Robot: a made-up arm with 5 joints.
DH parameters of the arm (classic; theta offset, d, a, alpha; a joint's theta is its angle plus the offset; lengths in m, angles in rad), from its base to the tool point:
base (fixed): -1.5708 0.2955 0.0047 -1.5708
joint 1: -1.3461 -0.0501 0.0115 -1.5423
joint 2: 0 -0.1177 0.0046 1.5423
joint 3: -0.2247 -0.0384 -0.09 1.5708
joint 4: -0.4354 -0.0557 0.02 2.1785
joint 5: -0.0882 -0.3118 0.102 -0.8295
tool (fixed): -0.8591 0.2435 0 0
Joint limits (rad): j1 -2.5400..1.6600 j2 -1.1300..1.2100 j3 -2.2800..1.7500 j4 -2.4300..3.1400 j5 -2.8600..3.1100
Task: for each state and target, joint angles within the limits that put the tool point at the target. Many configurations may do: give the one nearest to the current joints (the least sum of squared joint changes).
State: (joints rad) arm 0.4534 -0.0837 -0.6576 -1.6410 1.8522
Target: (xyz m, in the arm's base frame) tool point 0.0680 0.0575 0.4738
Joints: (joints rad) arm 0.8042 0.0620 -0.5529 -1.3250 2.1223
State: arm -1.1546 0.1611 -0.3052 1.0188 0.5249
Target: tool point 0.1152 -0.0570 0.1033
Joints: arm -1.2377 1.0269 -0.6931 0.8583 0.9058
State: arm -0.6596 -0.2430 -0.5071 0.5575 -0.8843
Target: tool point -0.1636 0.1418 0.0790
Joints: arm -1.0772 -0.2440 -0.8865 -0.1378 -0.3377
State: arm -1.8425 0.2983 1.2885 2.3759 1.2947
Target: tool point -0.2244 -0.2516 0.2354
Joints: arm -2.5373 0.9341 1.1527 2.6507 1.8236
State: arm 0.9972 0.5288 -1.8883 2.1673 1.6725
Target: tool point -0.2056 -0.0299 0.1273
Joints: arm 0.6613 0.7345 -1.5562 1.6859 2.1872
